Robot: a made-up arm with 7 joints.
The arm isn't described. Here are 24 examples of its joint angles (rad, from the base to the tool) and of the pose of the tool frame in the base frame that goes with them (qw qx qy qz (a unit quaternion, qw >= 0); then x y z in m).
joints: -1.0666 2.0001 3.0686 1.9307 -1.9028 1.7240 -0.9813
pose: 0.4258 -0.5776 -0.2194 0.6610 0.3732 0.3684 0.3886
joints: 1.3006 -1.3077 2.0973 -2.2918 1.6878 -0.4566 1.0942
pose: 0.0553 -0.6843 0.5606 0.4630 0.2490 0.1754 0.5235
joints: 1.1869 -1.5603 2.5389 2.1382 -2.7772 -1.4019 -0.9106
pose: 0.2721 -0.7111 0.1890 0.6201 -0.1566 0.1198 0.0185
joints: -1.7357 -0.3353 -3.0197 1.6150 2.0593 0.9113 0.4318
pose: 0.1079 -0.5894 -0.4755 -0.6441 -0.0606 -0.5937 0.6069
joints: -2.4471 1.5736 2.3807 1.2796 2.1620 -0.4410 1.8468
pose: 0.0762 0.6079 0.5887 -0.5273 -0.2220 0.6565 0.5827
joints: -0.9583 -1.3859 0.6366 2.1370 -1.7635 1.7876 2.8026
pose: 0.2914 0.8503 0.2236 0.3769 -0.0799 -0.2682 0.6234
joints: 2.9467 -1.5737 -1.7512 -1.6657 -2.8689 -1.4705 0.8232
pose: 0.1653 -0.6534 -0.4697 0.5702 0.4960 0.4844 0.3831
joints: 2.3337 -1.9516 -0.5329 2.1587 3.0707 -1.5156 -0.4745
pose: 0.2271 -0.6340 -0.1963 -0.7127 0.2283 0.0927 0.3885
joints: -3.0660 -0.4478 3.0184 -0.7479 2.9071 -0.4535 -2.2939
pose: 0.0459 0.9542 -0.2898 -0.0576 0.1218 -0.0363 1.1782
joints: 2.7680 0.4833 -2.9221 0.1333 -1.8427 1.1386 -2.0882
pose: 0.1260 -0.2960 0.7827 -0.5328 -0.3932 -0.0369 1.0819
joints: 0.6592 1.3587 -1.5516 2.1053 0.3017 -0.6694 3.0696
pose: 0.6286 0.6527 -0.4081 -0.1110 0.5099 0.1573 0.3303
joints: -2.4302 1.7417 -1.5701 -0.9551 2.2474 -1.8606 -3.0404
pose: 0.3377 -0.6362 0.6600 -0.2136 -0.4150 0.6516 0.2254
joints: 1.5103 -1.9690 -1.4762 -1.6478 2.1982 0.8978 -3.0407
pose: 0.3373 0.0023 0.9290 0.1524 -0.4809 0.3493 0.1719
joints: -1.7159 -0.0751 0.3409 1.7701 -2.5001 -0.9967 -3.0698
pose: 0.6947 0.3403 -0.0980 -0.6261 0.1775 0.3621 0.5922
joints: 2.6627 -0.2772 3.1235 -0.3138 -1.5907 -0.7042 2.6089
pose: 0.2593 -0.9076 0.2359 0.2309 0.1509 -0.0334 1.1925
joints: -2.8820 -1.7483 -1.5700 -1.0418 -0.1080 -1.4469 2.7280
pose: 0.0305 -0.4377 0.6561 -0.6140 0.6355 0.2507 0.1955
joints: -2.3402 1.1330 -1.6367 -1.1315 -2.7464 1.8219 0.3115
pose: 0.3948 0.2524 -0.6374 -0.6117 -0.0576 0.5757 0.4899
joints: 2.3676 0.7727 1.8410 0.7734 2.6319 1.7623 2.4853
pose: 0.2437 0.0859 -0.8659 -0.4283 -0.4310 -0.2401 0.9222
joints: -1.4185 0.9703 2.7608 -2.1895 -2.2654 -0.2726 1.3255
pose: 0.9081 0.1617 0.2206 0.3172 -0.1260 0.4103 0.0786
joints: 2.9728 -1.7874 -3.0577 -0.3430 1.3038 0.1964 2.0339
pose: 0.6699 -0.0936 -0.7313 0.0881 0.9551 0.1437 0.2179
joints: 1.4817 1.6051 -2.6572 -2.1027 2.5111 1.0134 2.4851
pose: 0.0728 -0.1431 -0.5744 0.8027 -0.0701 -0.1747 -0.0710
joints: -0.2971 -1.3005 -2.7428 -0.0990 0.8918 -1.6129 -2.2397
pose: 0.3948 -0.7214 0.3093 0.4776 -0.6994 -0.3638 0.5574
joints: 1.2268 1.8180 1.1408 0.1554 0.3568 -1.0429 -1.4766
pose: 0.1891 -0.6595 0.0425 0.7263 0.3417 -0.8289 0.0319
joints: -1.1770 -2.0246 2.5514 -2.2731 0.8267 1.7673 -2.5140
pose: 0.1245 -0.5338 -0.0206 -0.8362 -0.3915 -0.2594 0.2907
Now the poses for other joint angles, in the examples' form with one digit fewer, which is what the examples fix.
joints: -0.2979 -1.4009 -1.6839 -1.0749 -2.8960 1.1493 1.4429
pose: 0.188 -0.565 0.257 0.761 -0.406 -0.579 0.392
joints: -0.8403 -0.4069 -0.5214 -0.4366 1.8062 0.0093 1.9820
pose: 0.286 -0.343 0.852 0.274 -0.257 -0.482 1.052
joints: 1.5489 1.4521 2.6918 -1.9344 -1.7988 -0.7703 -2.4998
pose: 0.811 -0.062 -0.558 0.167 0.289 -0.371 -0.041
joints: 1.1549 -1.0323 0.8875 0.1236 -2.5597 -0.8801 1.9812
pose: 0.226 -0.744 0.376 -0.504 -0.466 0.636 0.761
